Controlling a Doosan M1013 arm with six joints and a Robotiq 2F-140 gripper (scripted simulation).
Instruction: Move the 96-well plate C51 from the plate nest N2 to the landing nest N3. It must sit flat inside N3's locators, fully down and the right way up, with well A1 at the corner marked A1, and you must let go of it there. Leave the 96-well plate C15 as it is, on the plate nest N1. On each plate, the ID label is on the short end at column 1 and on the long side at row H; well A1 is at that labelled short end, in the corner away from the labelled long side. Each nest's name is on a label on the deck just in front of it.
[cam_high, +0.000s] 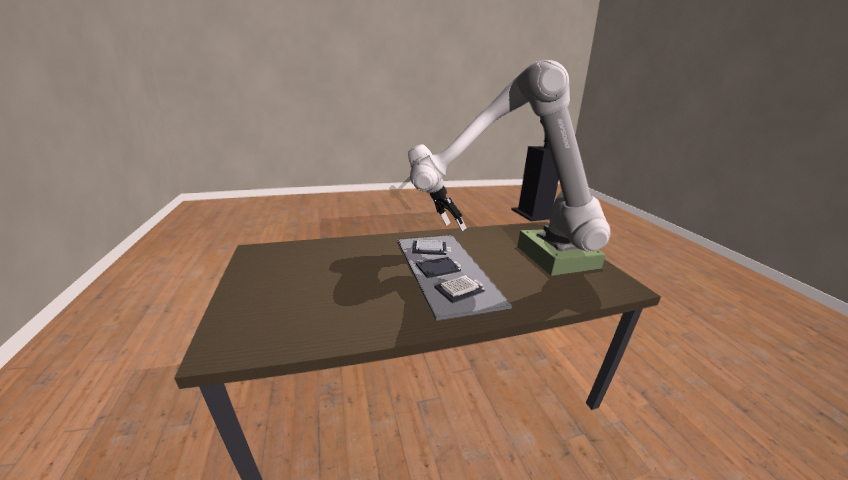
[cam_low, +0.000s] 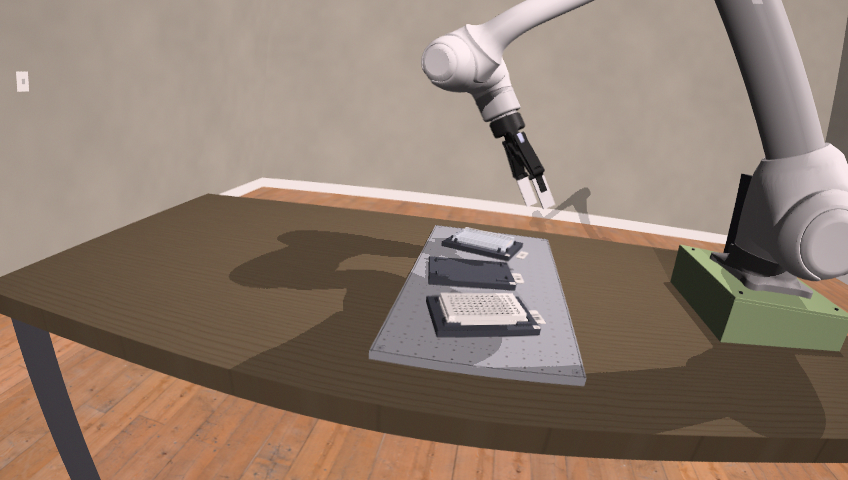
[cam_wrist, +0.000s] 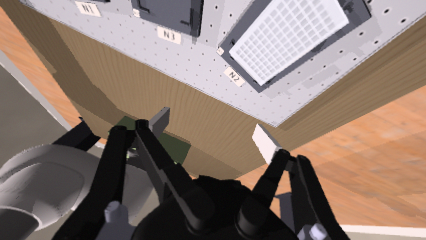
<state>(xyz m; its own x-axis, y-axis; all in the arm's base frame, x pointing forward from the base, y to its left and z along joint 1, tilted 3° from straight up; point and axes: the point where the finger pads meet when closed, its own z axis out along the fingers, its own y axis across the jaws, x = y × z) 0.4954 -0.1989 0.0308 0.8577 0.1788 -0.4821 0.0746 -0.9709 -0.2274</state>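
My hand is 11 cm short of the nest N2, 4 cm to the left of it and 12 cm above it. From my hand the other things lie so: landing nest N3: 14 cm ahead, 15 cm to the left, 12 cm below; then N3 label: 4 cm ahead, 14 cm to the left, 13 cm below; then N2 label: 2 cm ahead, 13 cm below.
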